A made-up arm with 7 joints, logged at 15 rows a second.
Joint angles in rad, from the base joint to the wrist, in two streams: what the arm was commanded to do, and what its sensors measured. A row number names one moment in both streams.
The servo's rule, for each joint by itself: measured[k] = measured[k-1] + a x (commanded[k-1-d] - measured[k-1]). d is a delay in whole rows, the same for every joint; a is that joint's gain. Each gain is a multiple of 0.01, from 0.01 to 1. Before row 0 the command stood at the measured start. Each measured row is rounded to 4 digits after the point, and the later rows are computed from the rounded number. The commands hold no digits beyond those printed.
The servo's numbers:
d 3
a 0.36 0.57 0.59 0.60 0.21 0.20 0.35
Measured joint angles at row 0:
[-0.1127, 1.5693, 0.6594, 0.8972, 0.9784, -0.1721, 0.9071]
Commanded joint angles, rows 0 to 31:
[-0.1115, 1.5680, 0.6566, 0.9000, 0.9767, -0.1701, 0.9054]
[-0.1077, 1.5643, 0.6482, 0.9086, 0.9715, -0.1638, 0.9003]
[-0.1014, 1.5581, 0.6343, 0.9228, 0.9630, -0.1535, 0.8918]
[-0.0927, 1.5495, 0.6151, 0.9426, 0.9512, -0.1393, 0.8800]
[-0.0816, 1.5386, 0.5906, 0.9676, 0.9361, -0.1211, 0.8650]
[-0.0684, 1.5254, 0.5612, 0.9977, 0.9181, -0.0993, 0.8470]
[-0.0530, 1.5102, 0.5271, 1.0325, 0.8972, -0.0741, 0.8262]
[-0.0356, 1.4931, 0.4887, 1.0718, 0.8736, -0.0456, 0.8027]
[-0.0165, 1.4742, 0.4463, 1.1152, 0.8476, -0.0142, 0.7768]
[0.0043, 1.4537, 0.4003, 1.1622, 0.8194, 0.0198, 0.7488]
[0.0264, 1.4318, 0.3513, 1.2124, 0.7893, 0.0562, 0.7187]
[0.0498, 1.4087, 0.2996, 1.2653, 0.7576, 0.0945, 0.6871]
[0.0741, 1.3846, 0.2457, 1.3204, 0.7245, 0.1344, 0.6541]
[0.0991, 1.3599, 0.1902, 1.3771, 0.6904, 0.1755, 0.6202]
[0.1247, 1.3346, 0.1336, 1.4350, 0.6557, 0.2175, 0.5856]
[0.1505, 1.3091, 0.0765, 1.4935, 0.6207, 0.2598, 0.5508]
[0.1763, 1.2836, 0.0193, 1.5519, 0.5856, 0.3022, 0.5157]
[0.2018, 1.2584, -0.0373, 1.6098, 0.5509, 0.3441, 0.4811]
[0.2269, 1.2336, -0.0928, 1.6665, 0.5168, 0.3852, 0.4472]
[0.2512, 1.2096, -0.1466, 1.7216, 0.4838, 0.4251, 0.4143]
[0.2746, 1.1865, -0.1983, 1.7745, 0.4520, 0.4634, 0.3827]
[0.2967, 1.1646, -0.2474, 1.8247, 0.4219, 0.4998, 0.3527]
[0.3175, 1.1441, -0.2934, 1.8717, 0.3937, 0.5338, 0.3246]
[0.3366, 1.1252, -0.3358, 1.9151, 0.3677, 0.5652, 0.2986]
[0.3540, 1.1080, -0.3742, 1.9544, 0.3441, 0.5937, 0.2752]
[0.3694, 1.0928, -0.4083, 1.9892, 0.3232, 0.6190, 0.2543]
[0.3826, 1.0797, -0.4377, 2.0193, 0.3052, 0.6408, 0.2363]
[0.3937, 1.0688, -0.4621, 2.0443, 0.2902, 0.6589, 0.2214]
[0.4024, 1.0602, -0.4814, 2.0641, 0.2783, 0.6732, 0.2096]
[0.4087, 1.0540, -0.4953, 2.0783, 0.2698, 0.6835, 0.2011]
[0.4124, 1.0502, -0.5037, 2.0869, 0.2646, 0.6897, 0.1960]
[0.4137, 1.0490, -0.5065, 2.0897, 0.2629, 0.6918, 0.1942]
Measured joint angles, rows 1 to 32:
[-0.1127, 1.5693, 0.6594, 0.8972, 0.9784, -0.1721, 0.9071]
[-0.1127, 1.5693, 0.6594, 0.8972, 0.9784, -0.1721, 0.9071]
[-0.1127, 1.5693, 0.6594, 0.8972, 0.9784, -0.1721, 0.9071]
[-0.1123, 1.5686, 0.6577, 0.8989, 0.9780, -0.1717, 0.9065]
[-0.1106, 1.5661, 0.6521, 0.9047, 0.9766, -0.1701, 0.9043]
[-0.1073, 1.5615, 0.6416, 0.9156, 0.9737, -0.1668, 0.8999]
[-0.1020, 1.5547, 0.6260, 0.9318, 0.9690, -0.1613, 0.8929]
[-0.0947, 1.5455, 0.6051, 0.9533, 0.9621, -0.1533, 0.8831]
[-0.0852, 1.5340, 0.5792, 0.9799, 0.9529, -0.1425, 0.8705]
[-0.0736, 1.5204, 0.5485, 1.0115, 0.9412, -0.1288, 0.8550]
[-0.0599, 1.5048, 0.5132, 1.0477, 0.9270, -0.1122, 0.8367]
[-0.0443, 1.4874, 0.4737, 1.0882, 0.9103, -0.0926, 0.8157]
[-0.0268, 1.4682, 0.4304, 1.1326, 0.8912, -0.0701, 0.7923]
[-0.0076, 1.4475, 0.3837, 1.1805, 0.8698, -0.0448, 0.7665]
[0.0131, 1.4254, 0.3341, 1.2314, 0.8462, -0.0169, 0.7387]
[0.0351, 1.4021, 0.2819, 1.2848, 0.8206, 0.0134, 0.7091]
[0.0581, 1.3780, 0.2278, 1.3402, 0.7933, 0.0458, 0.6780]
[0.0821, 1.3533, 0.1722, 1.3971, 0.7644, 0.0801, 0.6457]
[0.1067, 1.3281, 0.1157, 1.4549, 0.7342, 0.1160, 0.6125]
[0.1318, 1.3027, 0.0588, 1.5131, 0.7030, 0.1532, 0.5786]
[0.1570, 1.2774, 0.0021, 1.5711, 0.6711, 0.1914, 0.5445]
[0.1822, 1.2524, -0.0539, 1.6283, 0.6387, 0.2302, 0.5104]
[0.2070, 1.2280, -0.1086, 1.6843, 0.6062, 0.2692, 0.4768]
[0.2313, 1.2043, -0.1615, 1.7384, 0.5738, 0.3080, 0.4439]
[0.2548, 1.1817, -0.2122, 1.7902, 0.5419, 0.3464, 0.4120]
[0.2774, 1.1603, -0.2601, 1.8391, 0.5108, 0.3839, 0.3814]
[0.2987, 1.1403, -0.3048, 1.8847, 0.4807, 0.4202, 0.3524]
[0.3186, 1.1219, -0.3457, 1.9265, 0.4520, 0.4549, 0.3254]
[0.3369, 1.1053, -0.3826, 1.9641, 0.4250, 0.4877, 0.3005]
[0.3534, 1.0907, -0.4151, 1.9972, 0.3998, 0.5183, 0.2780]
[0.3679, 1.0782, -0.4428, 2.0255, 0.3768, 0.5464, 0.2582]
[0.3803, 1.0679, -0.4656, 2.0487, 0.3561, 0.5718, 0.2412]

